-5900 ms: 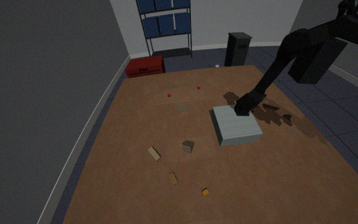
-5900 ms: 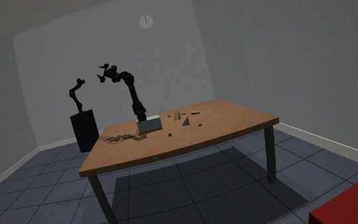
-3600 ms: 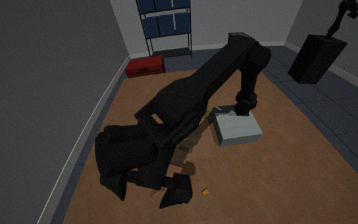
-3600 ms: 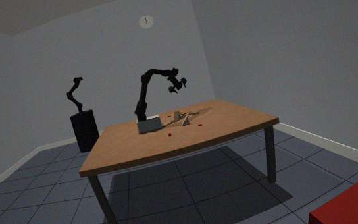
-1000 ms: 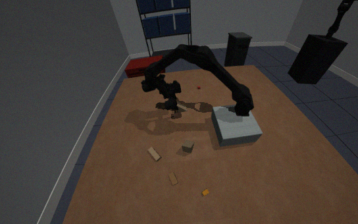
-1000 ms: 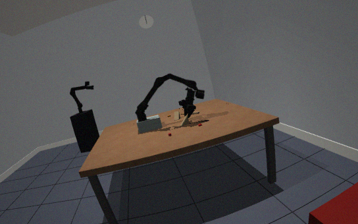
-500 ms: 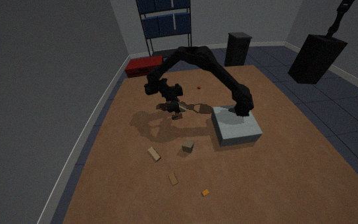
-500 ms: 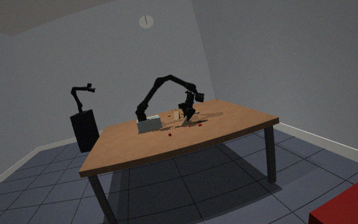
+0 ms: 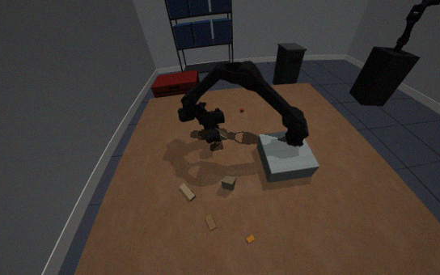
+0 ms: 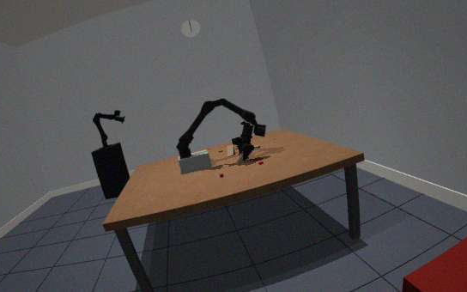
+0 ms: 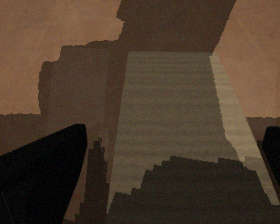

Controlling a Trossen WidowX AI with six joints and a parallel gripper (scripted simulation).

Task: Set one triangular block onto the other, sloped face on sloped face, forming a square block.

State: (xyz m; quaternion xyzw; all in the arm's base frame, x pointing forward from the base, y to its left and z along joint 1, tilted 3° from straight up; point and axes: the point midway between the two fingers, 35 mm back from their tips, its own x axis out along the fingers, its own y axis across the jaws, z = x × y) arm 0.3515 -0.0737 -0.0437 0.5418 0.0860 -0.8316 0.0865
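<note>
My gripper tip is 10 mm short of the tan triangular block. From my gripper tip the other things lie so: small red piece 100 mm ahead, 140 mm to the right, 10 mm below; small orange block 150 mm behind, 450 mm to the left, 10 mm below.
</note>
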